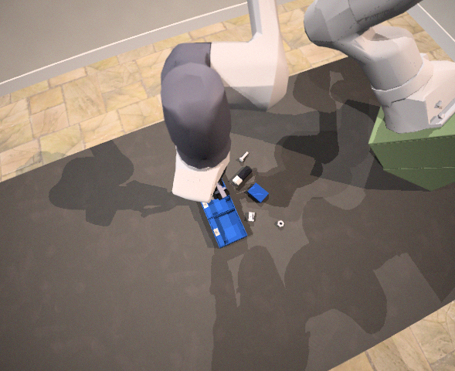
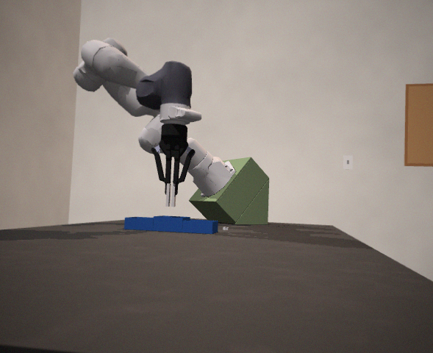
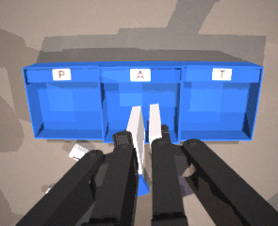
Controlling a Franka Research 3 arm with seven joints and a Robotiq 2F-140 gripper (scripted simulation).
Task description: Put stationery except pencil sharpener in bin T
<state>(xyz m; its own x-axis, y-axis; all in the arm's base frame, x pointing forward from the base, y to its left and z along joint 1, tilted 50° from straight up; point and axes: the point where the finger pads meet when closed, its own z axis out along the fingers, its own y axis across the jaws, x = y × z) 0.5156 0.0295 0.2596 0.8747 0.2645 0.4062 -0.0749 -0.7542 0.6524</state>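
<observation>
My hand is 8 cm above the blue bin and 1 cm to the right of it. From my hand the other things lie so: black-and-white block: 10 cm behind, 9 cm below, 2 cm to the right; then white bolt: 15 cm behind, 10 cm below, 6 cm to the right; then flat blue block: 12 cm behind, 10 cm below, 6 cm to the left.
</observation>
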